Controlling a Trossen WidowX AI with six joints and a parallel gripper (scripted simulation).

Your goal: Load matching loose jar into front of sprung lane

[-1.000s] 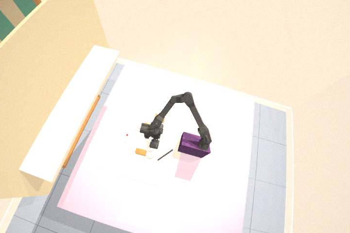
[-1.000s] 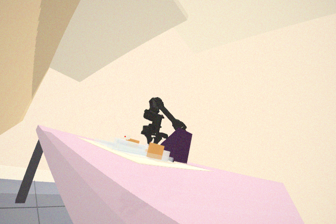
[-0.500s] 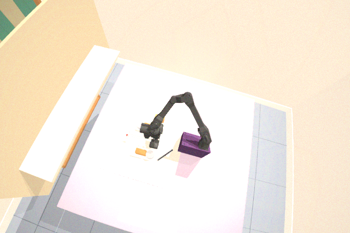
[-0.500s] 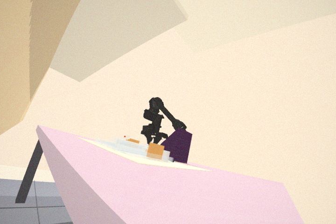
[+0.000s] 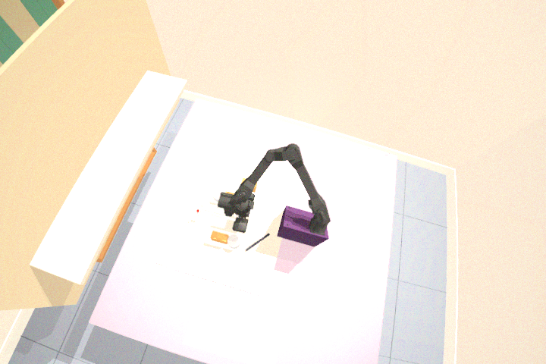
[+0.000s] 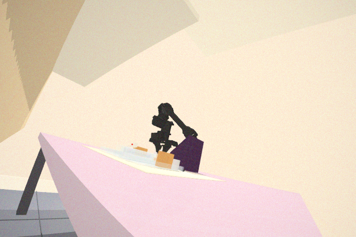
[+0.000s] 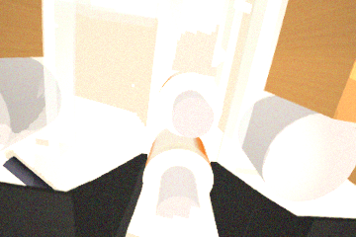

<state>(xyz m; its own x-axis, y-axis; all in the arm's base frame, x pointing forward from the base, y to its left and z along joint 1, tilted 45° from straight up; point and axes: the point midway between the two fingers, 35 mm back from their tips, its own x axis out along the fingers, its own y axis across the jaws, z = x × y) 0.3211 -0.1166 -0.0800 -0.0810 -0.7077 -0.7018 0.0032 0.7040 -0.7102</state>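
Right now the thin dark rod is 100 mm to the left of my gripper tip, 90 mm behind it and 40 mm below it. The rest, counted from my gripper tip: small red dot (220 mm ahead, 30 mm to the left, 20 mm above).
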